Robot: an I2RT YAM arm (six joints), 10 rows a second.
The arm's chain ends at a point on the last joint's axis. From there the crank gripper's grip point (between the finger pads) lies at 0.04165 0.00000 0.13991 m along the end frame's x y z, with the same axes.
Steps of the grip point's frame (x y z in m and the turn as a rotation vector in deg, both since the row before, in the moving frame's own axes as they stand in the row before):
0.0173 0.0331 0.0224 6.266 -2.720 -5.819
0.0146 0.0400 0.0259 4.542 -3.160 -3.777
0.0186 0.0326 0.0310 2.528 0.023 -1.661
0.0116 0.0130 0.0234 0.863 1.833 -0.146
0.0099 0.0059 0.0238 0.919 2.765 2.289
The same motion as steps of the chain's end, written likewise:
0.0250 0.0523 0.0217 6.266 -2.720 -5.819
0.0228 0.0536 0.0244 4.542 -3.160 -3.777
0.0187 0.0400 0.0312 2.528 0.023 -1.661
0.0071 0.0152 0.0248 0.863 1.833 -0.146
0.0032 0.0063 0.0260 0.919 2.765 2.289

